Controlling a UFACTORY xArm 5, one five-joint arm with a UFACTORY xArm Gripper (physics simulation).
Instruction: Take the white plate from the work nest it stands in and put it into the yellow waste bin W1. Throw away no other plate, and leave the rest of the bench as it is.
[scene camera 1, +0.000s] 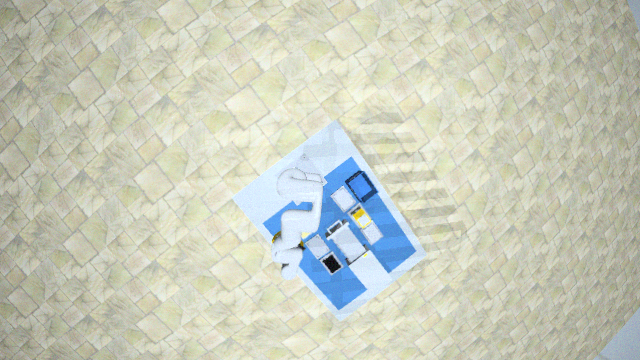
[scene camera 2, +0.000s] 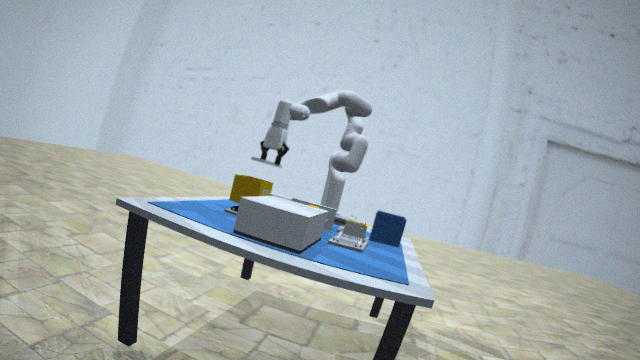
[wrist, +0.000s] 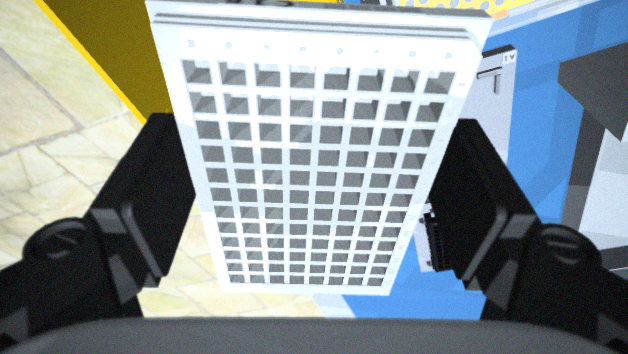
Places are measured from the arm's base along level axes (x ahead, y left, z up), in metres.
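Where they show: gripper, between the fingertips: (wrist: 314, 152).
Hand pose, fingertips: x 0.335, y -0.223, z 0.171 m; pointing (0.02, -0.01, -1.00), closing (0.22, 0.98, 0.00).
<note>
Things, the pixels of their centre, and the offset from my fingertips. Level surfaces: height alone.
- white plate, middle of its body: (wrist: 311, 193) (scene camera 2: 266, 162) dx +0.020, dy -0.005, dz -0.001 m
- yellow waste bin, middle of its body: (wrist: 249, 41) (scene camera 2: 251, 191) (scene camera 1: 288, 242) dx +0.014, dy -0.048, dz -0.147 m
- pale work nest, middle of its body: (wrist: 446, 138) (scene camera 1: 317, 246) dx +0.170, dy +0.106, dz -0.198 m
- black plate, middle of its body: (wrist: 461, 240) (scene camera 1: 331, 264) dx +0.344, dy +0.135, dz -0.188 m
- blue mat, height of its surface: dz -0.207 m
- yellow-topped item, middle of its body: (scene camera 2: 355, 228) (scene camera 1: 361, 217) dx +0.115, dy +0.487, dz -0.163 m
- dark blue bin, middle of its body: (scene camera 2: 387, 228) (scene camera 1: 361, 186) dx -0.089, dy +0.583, dz -0.147 m
The white plate (scene camera 2: 257, 160) (wrist: 314, 165), a grid of square wells, is held level between the black fingers of my gripper (scene camera 2: 270, 161) (wrist: 314, 152), which is shut on its two long sides. The plate hangs in the air, higher than the rim of the yellow waste bin (scene camera 1: 276, 236) (scene camera 2: 250, 189) (wrist: 115, 60). In the wrist view the bin shows below the plate at the upper left, partly hidden by the plate and a finger. In scene camera 1 the arm covers the gripper, the plate and much of the bin. A pale work nest (scene camera 1: 317, 246) (wrist: 496, 105) without a plate lies beside the bin.
A black plate (scene camera 1: 331, 263) (wrist: 436, 245) sits next to the pale nest. A large white-grey box (scene camera 1: 347, 242) (scene camera 2: 280, 220) stands on the blue mat (scene camera 1: 352, 295) (scene camera 2: 372, 265). A yellow-topped item (scene camera 1: 360, 216) and a dark blue bin (scene camera 1: 361, 186) (scene camera 2: 388, 229) stand on the far side from the yellow bin.
</note>
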